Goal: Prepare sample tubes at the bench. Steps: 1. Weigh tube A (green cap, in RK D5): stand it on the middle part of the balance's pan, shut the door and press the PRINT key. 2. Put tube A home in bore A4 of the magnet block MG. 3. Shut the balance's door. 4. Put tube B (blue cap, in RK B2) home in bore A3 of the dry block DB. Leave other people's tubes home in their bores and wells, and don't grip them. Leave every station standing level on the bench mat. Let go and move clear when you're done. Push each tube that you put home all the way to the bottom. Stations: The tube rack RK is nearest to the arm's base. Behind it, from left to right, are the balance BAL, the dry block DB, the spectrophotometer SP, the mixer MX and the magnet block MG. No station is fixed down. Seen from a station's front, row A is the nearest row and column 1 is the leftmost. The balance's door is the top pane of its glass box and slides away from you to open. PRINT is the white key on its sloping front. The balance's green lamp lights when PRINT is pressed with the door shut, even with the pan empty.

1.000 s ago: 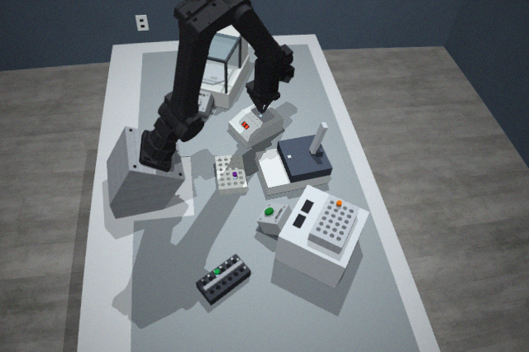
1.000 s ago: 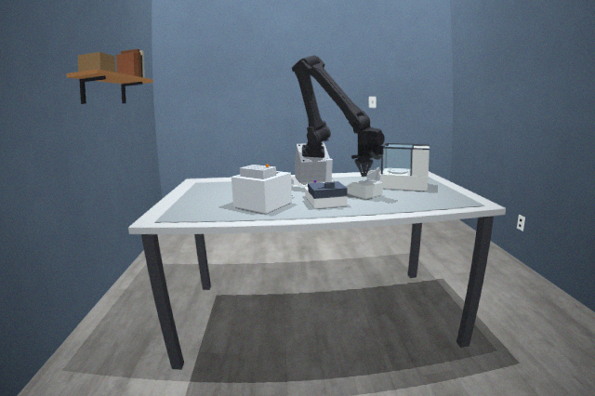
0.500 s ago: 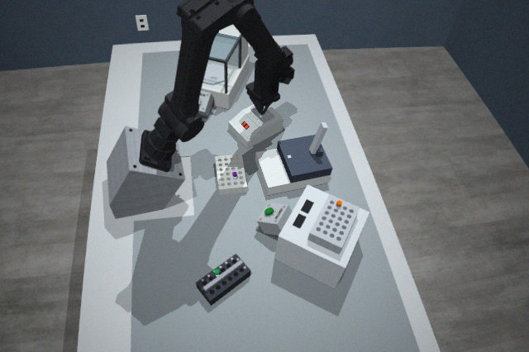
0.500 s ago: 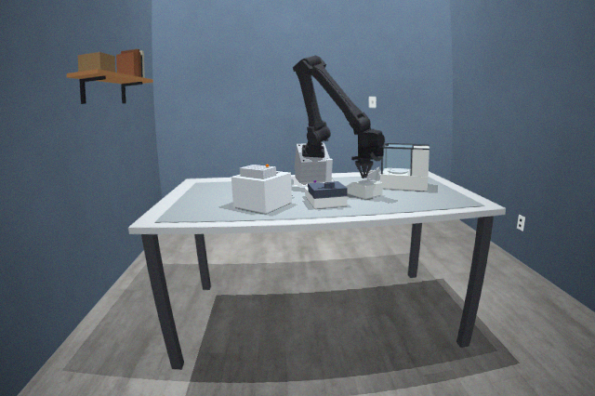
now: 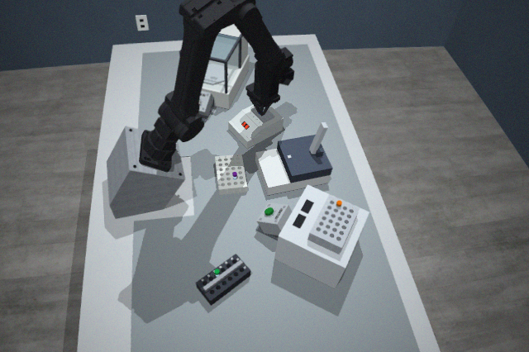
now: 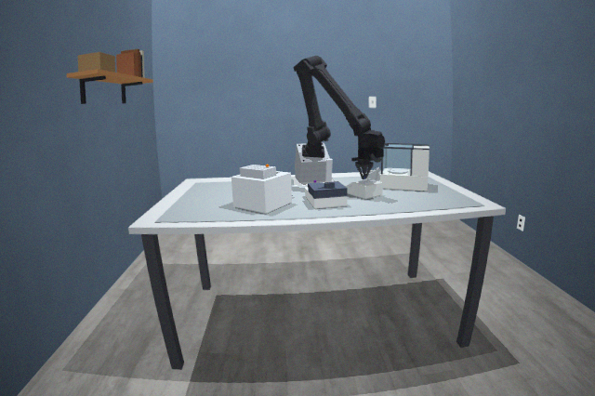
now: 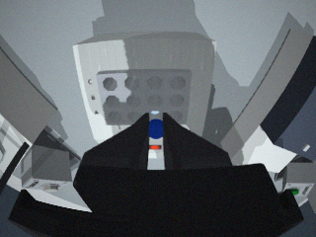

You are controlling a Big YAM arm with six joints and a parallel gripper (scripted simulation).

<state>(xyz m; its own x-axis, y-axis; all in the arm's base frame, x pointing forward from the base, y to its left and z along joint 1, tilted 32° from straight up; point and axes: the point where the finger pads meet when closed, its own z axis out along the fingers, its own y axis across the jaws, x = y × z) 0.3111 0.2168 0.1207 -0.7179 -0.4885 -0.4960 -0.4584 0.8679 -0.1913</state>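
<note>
The tube B is 20 mm below my hand. Round my hand: white tube rack (110 mm behind, 200 mm to the right, 70 mm below); balance door (170 mm behind, 180 mm to the left, 130 mm above); dry block DB (20 mm behind, 50 mm below).
</note>
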